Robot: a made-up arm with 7 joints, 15 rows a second.
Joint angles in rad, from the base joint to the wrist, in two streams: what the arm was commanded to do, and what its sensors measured. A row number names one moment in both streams.
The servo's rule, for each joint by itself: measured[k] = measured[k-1] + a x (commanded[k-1-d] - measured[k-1]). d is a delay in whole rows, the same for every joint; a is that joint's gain. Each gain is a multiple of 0.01, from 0.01 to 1. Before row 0 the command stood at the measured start. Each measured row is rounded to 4 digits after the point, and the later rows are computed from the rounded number. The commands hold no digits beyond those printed.
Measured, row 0:
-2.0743, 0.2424, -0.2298, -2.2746, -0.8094, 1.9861, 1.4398
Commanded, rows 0 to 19:
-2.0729, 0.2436, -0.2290, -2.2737, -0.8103, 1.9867, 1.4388
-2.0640, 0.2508, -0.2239, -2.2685, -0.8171, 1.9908, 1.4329
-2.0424, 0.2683, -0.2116, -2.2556, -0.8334, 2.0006, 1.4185
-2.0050, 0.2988, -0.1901, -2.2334, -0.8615, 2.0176, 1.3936
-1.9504, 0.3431, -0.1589, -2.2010, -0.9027, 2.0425, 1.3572
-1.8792, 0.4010, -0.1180, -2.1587, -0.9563, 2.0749, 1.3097
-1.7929, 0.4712, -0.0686, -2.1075, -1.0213, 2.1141, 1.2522
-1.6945, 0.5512, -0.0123, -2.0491, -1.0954, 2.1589, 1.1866
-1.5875, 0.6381, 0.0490, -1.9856, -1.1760, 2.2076, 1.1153
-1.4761, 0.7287, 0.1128, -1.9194, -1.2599, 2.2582, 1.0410
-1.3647, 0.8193, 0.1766, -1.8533, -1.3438, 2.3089, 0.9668
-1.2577, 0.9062, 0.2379, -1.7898, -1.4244, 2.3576, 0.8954
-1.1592, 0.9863, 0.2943, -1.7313, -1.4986, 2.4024, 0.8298
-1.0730, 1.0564, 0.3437, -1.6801, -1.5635, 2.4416, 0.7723
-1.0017, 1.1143, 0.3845, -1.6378, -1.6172, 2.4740, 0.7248
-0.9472, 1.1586, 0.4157, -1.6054, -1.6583, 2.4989, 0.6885
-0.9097, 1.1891, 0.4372, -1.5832, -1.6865, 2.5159, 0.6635
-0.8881, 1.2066, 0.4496, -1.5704, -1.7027, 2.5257, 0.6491
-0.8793, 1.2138, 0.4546, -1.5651, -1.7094, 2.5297, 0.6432
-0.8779, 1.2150, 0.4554, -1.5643, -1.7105, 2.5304, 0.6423
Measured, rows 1 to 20:
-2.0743, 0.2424, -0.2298, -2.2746, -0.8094, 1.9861, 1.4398
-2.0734, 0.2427, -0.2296, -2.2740, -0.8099, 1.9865, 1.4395
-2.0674, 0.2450, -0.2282, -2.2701, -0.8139, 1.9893, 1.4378
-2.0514, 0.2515, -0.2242, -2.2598, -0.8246, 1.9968, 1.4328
-2.0217, 0.2647, -0.2160, -2.2411, -0.8449, 2.0105, 1.4226
-1.9761, 0.2867, -0.2023, -2.2126, -0.8767, 2.0316, 1.4056
-1.9141, 0.3187, -0.1821, -2.1743, -0.9205, 2.0602, 1.3807
-1.8365, 0.3614, -0.1549, -2.1269, -0.9759, 2.0958, 1.3473
-1.7456, 0.4145, -0.1207, -2.0717, -1.0416, 2.1374, 1.3055
-1.6444, 0.4771, -0.0800, -2.0106, -1.1155, 2.1837, 1.2560
-1.5367, 0.5475, -0.0337, -1.9458, -1.1949, 2.2329, 1.2001
-1.4266, 0.6236, 0.0168, -1.8801, -1.2768, 2.2831, 1.1394
-1.3185, 0.7027, 0.0699, -1.8160, -1.3580, 2.3323, 1.0760
-1.2165, 0.7821, 0.1238, -1.7559, -1.4353, 2.3786, 1.0120
-1.1247, 0.8589, 0.1766, -1.7021, -1.5058, 2.4202, 0.9497
-1.0460, 0.9304, 0.2265, -1.6564, -1.5671, 2.4557, 0.8912
-0.9828, 0.9943, 0.2719, -1.6202, -1.6173, 2.4842, 0.8385
-0.9360, 1.0488, 0.3116, -1.5939, -1.6554, 2.5051, 0.7930
-0.9053, 1.0930, 0.3447, -1.5772, -1.6814, 2.5187, 0.7556
-0.8887, 1.1268, 0.3711, -1.5686, -1.6968, 2.5260, 0.7264
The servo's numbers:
d 1
a 0.64 0.28 0.24 0.71 0.55 0.66 0.26

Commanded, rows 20 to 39:
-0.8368, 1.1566, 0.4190, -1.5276, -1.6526, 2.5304, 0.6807
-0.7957, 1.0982, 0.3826, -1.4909, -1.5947, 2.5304, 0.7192
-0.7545, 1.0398, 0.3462, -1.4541, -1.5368, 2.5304, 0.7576
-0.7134, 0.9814, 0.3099, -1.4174, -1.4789, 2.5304, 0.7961
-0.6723, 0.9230, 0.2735, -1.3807, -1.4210, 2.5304, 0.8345
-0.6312, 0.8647, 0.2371, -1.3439, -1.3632, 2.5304, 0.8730
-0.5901, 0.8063, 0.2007, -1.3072, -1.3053, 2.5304, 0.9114
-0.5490, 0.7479, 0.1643, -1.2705, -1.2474, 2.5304, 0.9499
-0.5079, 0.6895, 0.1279, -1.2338, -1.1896, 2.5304, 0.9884
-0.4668, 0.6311, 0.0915, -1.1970, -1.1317, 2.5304, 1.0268
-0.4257, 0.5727, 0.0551, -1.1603, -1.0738, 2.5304, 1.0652
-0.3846, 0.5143, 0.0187, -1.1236, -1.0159, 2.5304, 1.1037
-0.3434, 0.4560, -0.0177, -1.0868, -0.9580, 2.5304, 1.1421
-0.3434, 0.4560, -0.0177, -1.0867, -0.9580, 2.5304, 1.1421
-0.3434, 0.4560, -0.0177, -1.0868, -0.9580, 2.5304, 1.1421
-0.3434, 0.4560, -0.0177, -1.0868, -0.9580, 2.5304, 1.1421
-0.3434, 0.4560, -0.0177, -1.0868, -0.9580, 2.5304, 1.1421
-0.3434, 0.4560, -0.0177, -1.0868, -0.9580, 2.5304, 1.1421
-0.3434, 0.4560, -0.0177, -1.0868, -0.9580, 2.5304, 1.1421
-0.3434, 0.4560, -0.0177, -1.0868, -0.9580, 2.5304, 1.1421
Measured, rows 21 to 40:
-0.8818, 1.1515, 0.3913, -1.5655, -1.7043, 2.5289, 0.7045
-0.8530, 1.1529, 0.3979, -1.5386, -1.6759, 2.5299, 0.6983
-0.8163, 1.1376, 0.3942, -1.5047, -1.6312, 2.5302, 0.7037
-0.7767, 1.1102, 0.3827, -1.4688, -1.5793, 2.5303, 0.7177
-0.7362, 1.0741, 0.3652, -1.4323, -1.5241, 2.5304, 0.7381
-0.6953, 1.0318, 0.3432, -1.3957, -1.4674, 2.5304, 0.7632
-0.6543, 0.9850, 0.3177, -1.3589, -1.4101, 2.5304, 0.7917
-0.6132, 0.9350, 0.2896, -1.3222, -1.3525, 2.5304, 0.8228
-0.5721, 0.8826, 0.2595, -1.2855, -1.2947, 2.5304, 0.8558
-0.5310, 0.8285, 0.2279, -1.2488, -1.2369, 2.5304, 0.8903
-0.4899, 0.7732, 0.1952, -1.2120, -1.1790, 2.5304, 0.9258
-0.4488, 0.7171, 0.1616, -1.1753, -1.1211, 2.5304, 0.9620
-0.4077, 0.6603, 0.1273, -1.1386, -1.0632, 2.5304, 0.9988
-0.3665, 0.6031, 0.0925, -1.1018, -1.0053, 2.5304, 1.0361
-0.3517, 0.5619, 0.0661, -1.0911, -0.9793, 2.5304, 1.0637
-0.3464, 0.5322, 0.0460, -1.0880, -0.9676, 2.5304, 1.0841
-0.3445, 0.5109, 0.0307, -1.0871, -0.9623, 2.5304, 1.0992
-0.3438, 0.4955, 0.0191, -1.0869, -0.9599, 2.5304, 1.1104
-0.3435, 0.4844, 0.0103, -1.0868, -0.9589, 2.5304, 1.1186
-0.3434, 0.4764, 0.0036, -1.0868, -0.9584, 2.5304, 1.1247

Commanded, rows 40 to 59:
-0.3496, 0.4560, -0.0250, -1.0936, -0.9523, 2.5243, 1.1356
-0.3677, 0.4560, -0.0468, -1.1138, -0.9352, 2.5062, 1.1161
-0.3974, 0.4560, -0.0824, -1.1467, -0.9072, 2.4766, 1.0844
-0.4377, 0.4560, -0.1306, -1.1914, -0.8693, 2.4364, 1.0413
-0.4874, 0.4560, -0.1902, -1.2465, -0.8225, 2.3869, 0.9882
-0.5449, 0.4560, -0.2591, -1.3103, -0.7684, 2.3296, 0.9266
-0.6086, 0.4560, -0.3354, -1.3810, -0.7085, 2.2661, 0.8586
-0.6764, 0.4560, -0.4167, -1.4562, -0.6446, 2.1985, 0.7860
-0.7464, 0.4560, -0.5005, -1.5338, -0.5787, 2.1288, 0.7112
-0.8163, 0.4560, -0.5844, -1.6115, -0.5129, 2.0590, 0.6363
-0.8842, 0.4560, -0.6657, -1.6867, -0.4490, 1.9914, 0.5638
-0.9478, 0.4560, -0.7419, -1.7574, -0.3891, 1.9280, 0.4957
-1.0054, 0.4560, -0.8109, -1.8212, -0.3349, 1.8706, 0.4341
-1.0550, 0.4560, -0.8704, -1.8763, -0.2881, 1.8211, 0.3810
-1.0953, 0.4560, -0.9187, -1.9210, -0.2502, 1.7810, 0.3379
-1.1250, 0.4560, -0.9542, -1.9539, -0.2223, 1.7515, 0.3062
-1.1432, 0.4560, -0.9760, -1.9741, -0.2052, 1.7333, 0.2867
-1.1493, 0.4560, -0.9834, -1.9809, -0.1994, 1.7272, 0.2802
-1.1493, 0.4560, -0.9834, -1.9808, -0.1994, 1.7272, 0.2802
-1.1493, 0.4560, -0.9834, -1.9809, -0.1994, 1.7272, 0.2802
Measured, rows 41 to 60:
-0.3434, 0.4707, -0.0015, -1.0868, -0.9582, 2.5304, 1.1292
-0.3474, 0.4666, -0.0071, -1.0916, -0.9550, 2.5264, 1.1309
-0.3604, 0.4636, -0.0166, -1.1074, -0.9441, 2.5131, 1.1271
-0.3841, 0.4615, -0.0324, -1.1353, -0.9238, 2.4890, 1.1160
-0.4184, 0.4600, -0.0560, -1.1751, -0.8938, 2.4543, 1.0966
-0.4626, 0.4589, -0.0882, -1.2258, -0.8546, 2.4098, 1.0684
-0.5153, 0.4581, -0.1292, -1.2858, -0.8072, 2.3569, 1.0315
-0.5750, 0.4575, -0.1787, -1.3534, -0.7529, 2.2970, 0.9865
-0.6399, 0.4571, -0.2358, -1.4264, -0.6933, 2.2320, 0.9344
-0.7081, 0.4568, -0.2993, -1.5027, -0.6303, 2.1639, 0.8764
-0.7773, 0.4566, -0.3677, -1.5799, -0.5657, 2.0947, 0.8140
-0.8457, 0.4564, -0.4392, -1.6557, -0.5015, 2.0265, 0.7489
-0.9110, 0.4563, -0.5118, -1.7279, -0.4397, 1.9615, 0.6831
-0.9714, 0.4562, -0.5836, -1.7941, -0.3821, 1.9015, 0.6184
-1.0249, 0.4561, -0.6524, -1.8525, -0.3304, 1.8484, 0.5567
-1.0700, 0.4561, -0.7163, -1.9011, -0.2863, 1.8039, 0.4998
-1.1052, 0.4561, -0.7734, -1.9386, -0.2511, 1.7693, 0.4495
-1.1295, 0.4561, -0.8220, -1.9638, -0.2259, 1.7455, 0.4072
-1.1422, 0.4561, -0.8607, -1.9759, -0.2113, 1.7334, 0.3742
-1.1467, 0.4561, -0.8901, -1.9794, -0.2048, 1.7293, 0.3498

